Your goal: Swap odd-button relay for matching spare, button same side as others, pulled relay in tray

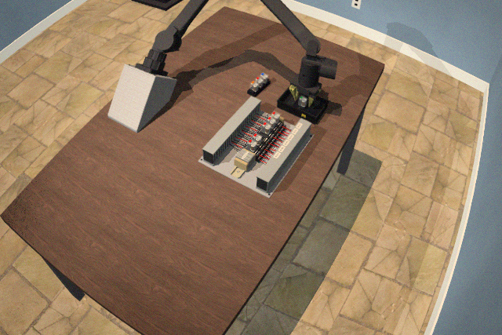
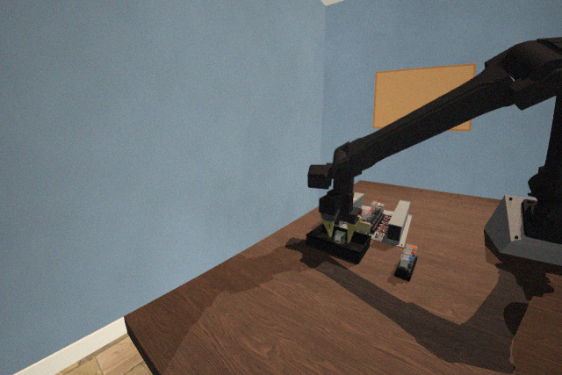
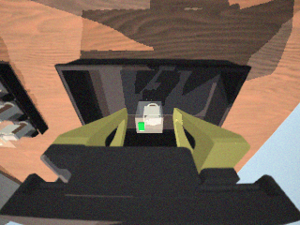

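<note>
Now: hand 10 mm above the black tray.
</note>
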